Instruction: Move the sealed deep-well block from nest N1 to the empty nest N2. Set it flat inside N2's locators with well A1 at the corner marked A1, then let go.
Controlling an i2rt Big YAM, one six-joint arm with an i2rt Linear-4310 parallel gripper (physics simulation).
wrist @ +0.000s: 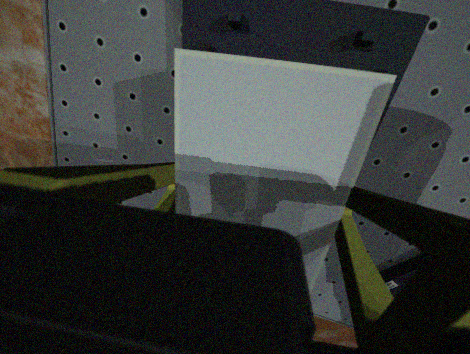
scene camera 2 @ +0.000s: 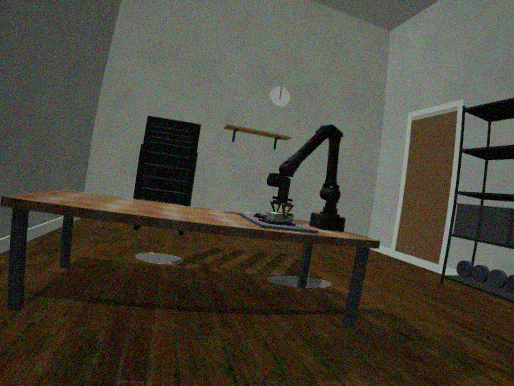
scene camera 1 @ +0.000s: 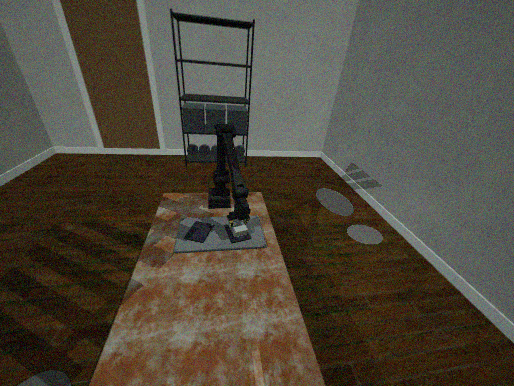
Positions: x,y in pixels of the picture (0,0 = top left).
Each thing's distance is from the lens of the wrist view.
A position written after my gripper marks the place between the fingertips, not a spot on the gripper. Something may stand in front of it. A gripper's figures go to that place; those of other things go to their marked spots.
my gripper (wrist: 258,182): 0.12 m
pale grey block (wrist: 279,144): 0.09 m
